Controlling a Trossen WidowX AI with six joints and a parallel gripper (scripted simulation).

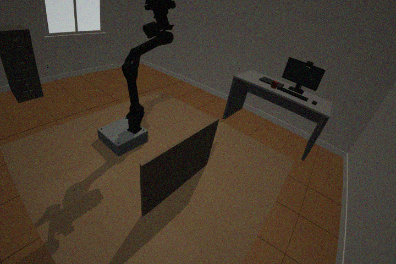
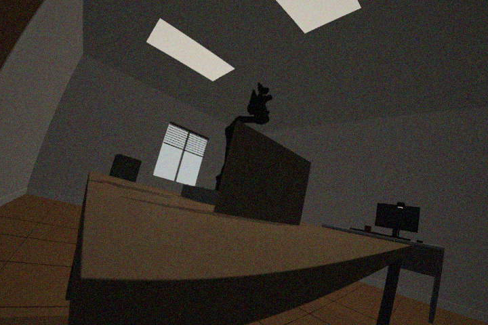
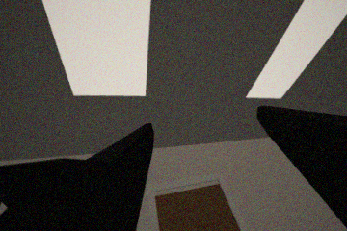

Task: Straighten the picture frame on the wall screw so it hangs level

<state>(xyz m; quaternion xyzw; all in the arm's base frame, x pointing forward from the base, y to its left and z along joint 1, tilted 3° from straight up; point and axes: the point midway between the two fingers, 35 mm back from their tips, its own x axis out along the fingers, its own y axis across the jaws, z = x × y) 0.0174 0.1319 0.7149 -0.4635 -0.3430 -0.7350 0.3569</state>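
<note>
The picture frame is 400 mm ahead of my gripper tip, 230 mm to the right of it and 670 mm below it. The rest, counted from my gripper tip: wall panel: 410 mm ahead, 240 mm to the right, 680 mm below.
</note>
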